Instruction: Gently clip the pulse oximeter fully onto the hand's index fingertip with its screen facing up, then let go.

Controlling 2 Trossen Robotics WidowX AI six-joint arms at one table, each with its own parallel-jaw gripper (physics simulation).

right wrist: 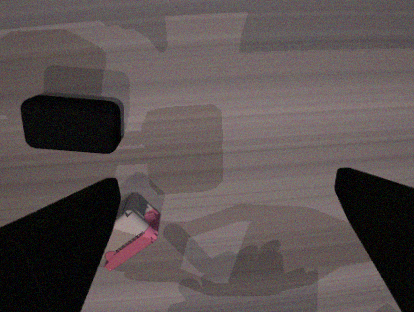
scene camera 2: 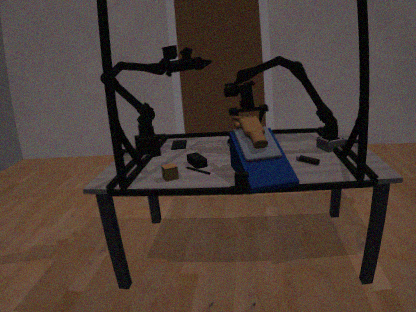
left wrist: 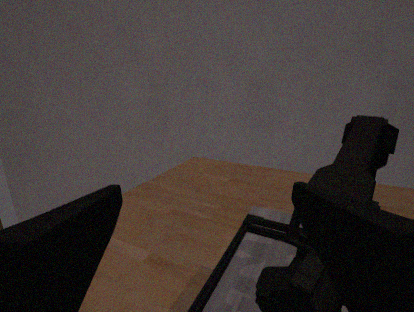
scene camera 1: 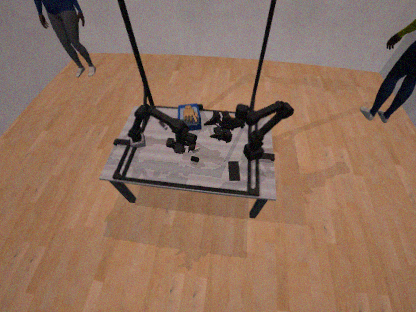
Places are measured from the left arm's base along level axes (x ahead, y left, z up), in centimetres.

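Pixels of known places: left gripper, fingertip midpoint: (scene camera 2: pixel 208 61) (left wrist: pixel 208 192) (scene camera 1: pixel 206 130); right gripper, fingertip midpoint: (right wrist: pixel 227 183); left arm's base, link origin: (scene camera 2: pixel 146 136) (scene camera 1: pixel 254 147); right arm's base, link origin: (scene camera 2: pixel 330 138) (scene camera 1: pixel 136 138).
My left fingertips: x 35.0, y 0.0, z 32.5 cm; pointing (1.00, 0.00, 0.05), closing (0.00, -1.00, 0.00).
Ahead of a thing's pixels: the offset from my left fingertips to its top centre. "spot": to the spot under its first point.
The pulse oximeter @(dy -19.9, dx +2.1, dz -38.8 cm) (right wrist: pixel 135 227), white and pink with a dark end, lies on the table beside the picture-left finger in the right wrist view; it is a small pale spot @(spot: dy -18.4, dx +3.1, dz -39.8 cm) (scene camera 1: pixel 194 150) in scene camera 1. The tan hand (scene camera 1: pixel 190 115) (scene camera 2: pixel 252 129) rests palm down on a grey pad on the blue wedge (scene camera 1: pixel 196 126) (scene camera 2: pixel 272 172). My right gripper (right wrist: pixel 227 183) (scene camera 1: pixel 182 147) is open and empty, pointing down above the table near the oximeter. My left gripper (scene camera 2: pixel 210 62) (left wrist: pixel 208 192) (scene camera 1: pixel 209 130) is open and empty, raised high on the other side of the hand.
A small black box @(dy -11.3, dx +5.3, dz -38.7 cm) (right wrist: pixel 72 124) (scene camera 1: pixel 195 159) lies near the oximeter. A dark flat slab @(dy +6.8, dx -16.9, dz -41.2 cm) (scene camera 1: pixel 234 170) (scene camera 2: pixel 179 144), a wooden cube @(dy -36.6, dx -34.9, dz -37.0 cm) (scene camera 2: pixel 169 172), a larger black box @(dy -27.2, dx -20.2, dz -38.5 cm) (scene camera 2: pixel 197 160), a pen @(dy -35.1, dx -23.3, dz -41.0 cm) (scene camera 2: pixel 198 170) and a dark cylinder @(dy -52.9, dx +18.4, dz -39.2 cm) (scene camera 2: pixel 308 160) are on the table. Frame posts rise at the table's sides.
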